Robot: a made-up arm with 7 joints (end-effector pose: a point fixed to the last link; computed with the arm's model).
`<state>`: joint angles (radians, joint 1 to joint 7).
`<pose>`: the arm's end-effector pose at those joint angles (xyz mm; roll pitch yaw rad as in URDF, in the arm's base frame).
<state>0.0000 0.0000 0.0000 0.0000 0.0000 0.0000 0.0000</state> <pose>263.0 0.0 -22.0 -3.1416 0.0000 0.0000</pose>
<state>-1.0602 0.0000 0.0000 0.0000 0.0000 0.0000 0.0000</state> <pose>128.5 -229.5 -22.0 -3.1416 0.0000 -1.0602</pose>
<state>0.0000 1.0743 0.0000 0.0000 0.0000 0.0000 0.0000</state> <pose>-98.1 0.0 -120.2 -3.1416 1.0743 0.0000</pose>
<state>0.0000 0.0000 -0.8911 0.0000 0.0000 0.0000 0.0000</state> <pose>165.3 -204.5 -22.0 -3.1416 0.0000 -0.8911</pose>
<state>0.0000 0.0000 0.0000 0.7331 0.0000 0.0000 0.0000</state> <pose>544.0 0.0 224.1 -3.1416 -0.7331 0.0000</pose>
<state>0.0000 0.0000 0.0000 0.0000 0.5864 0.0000 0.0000</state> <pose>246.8 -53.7 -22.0 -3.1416 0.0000 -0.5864</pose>
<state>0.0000 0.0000 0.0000 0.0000 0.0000 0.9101 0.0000</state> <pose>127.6 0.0 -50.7 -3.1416 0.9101 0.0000</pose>
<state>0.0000 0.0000 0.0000 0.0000 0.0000 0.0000 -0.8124</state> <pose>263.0 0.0 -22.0 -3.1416 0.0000 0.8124</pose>
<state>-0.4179 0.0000 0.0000 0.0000 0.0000 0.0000 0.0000</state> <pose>240.4 -106.7 -22.0 -3.1416 0.0000 -0.4179</pose>
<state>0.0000 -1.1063 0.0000 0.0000 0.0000 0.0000 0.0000</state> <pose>344.9 0.0 353.3 -3.1416 -1.1063 0.0000</pose>
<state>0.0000 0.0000 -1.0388 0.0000 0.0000 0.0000 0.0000</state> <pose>133.4 -226.7 -22.0 -3.1416 0.0000 -1.0388</pose>
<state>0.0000 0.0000 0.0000 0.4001 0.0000 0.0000 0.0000</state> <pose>439.3 0.0 86.7 -3.1416 -0.4001 0.0000</pose>
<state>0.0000 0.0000 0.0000 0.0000 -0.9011 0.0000 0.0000</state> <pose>226.2 76.1 -22.0 -3.1416 0.0000 0.9011</pose>
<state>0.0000 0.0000 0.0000 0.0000 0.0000 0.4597 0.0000</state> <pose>197.9 0.0 -52.2 -3.1416 0.4597 0.0000</pose>
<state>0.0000 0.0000 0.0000 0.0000 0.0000 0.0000 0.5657</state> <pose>263.0 0.0 -22.0 -3.1416 0.0000 -0.5657</pose>
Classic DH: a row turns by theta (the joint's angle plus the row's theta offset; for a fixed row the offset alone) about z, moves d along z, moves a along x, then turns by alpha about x. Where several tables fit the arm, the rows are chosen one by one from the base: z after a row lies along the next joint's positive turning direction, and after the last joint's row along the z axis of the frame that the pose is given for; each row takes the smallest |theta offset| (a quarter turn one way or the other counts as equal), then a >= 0, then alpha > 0; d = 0 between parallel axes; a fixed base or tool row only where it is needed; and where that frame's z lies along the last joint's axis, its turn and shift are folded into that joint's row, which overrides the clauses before.
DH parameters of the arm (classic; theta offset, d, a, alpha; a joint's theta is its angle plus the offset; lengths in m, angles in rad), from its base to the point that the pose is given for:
joint 1: 0 0.232 0 -1.5708
joint 2: 0 0 0 1.5708
joint 3: 0 0.235 0.083 1.5708
joint 4: 0 0 0.083 1.5708
joint 5: 0 0.365 0 1.5708
joint 6: 0 0 0.097 -1.5708
joint 7: 0 0.124 0 0

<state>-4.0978 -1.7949 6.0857 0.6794 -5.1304 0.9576 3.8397</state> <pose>27.8 45.4 705.0 1.1702 0.1111 -1.6903</pose>
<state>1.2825 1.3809 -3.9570 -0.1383 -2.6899 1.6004 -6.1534</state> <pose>-260.9 -195.8 290.8 1.2914 0.1507 -1.7468</pose>
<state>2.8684 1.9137 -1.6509 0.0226 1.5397 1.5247 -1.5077</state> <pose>292.3 106.9 210.6 2.7536 -0.0625 1.2769</pose>
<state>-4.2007 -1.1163 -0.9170 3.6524 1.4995 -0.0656 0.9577</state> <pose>212.3 -623.8 299.2 1.5048 -0.0814 0.1579</pose>
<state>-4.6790 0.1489 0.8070 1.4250 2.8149 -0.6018 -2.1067</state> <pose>-327.6 370.9 292.6 -2.5984 -0.5309 1.3791</pose>
